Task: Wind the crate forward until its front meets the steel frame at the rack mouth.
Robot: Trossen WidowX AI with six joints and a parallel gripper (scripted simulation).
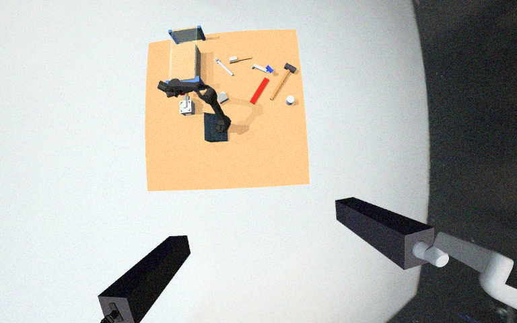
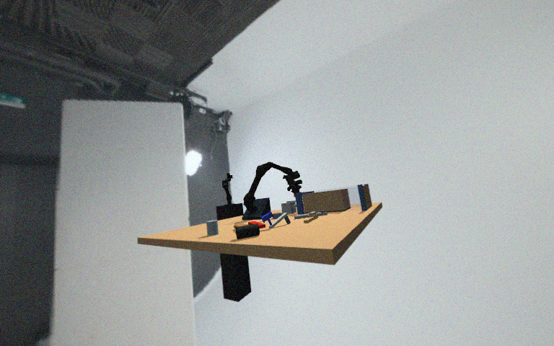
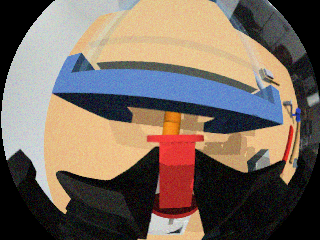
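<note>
The blue steel frame lies 4 cm ahead of my gripper tip, 2 cm below it and 1 cm to the right of it. The rest, counted from my gripper tip: winch (13 cm behind, 10 cm below); then red knob (2 cm behind); then winch handle (5 cm behind, 3 cm below).
</note>
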